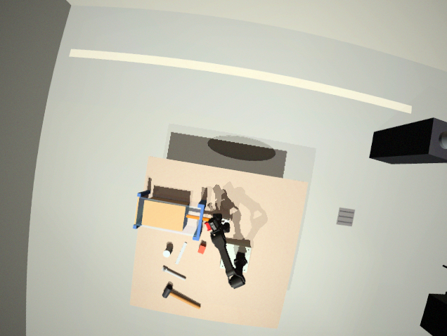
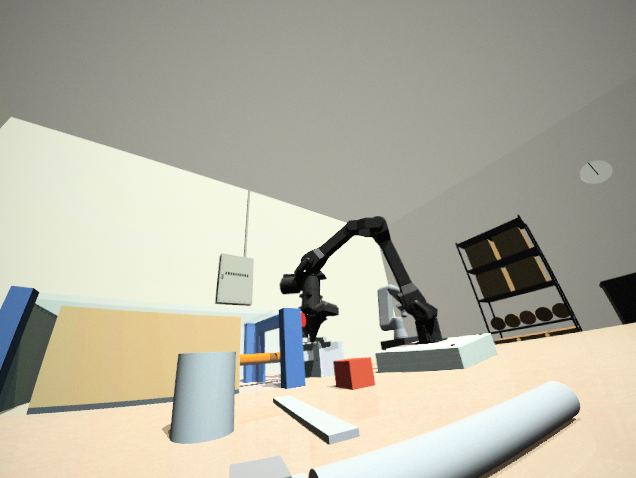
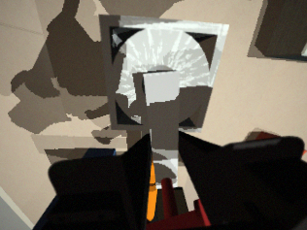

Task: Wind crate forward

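Now: gripper tip 50 mm below the red knob, 50 mm short of it and 10 mm to the right of it. Also, from my gripper tip: winch crank handle: 20 mm above, 10 mm ahead; then winch: 60 mm below, 60 mm behind, 20 mm to the right; then blue frame: 110 mm ahead, 20 mm above.
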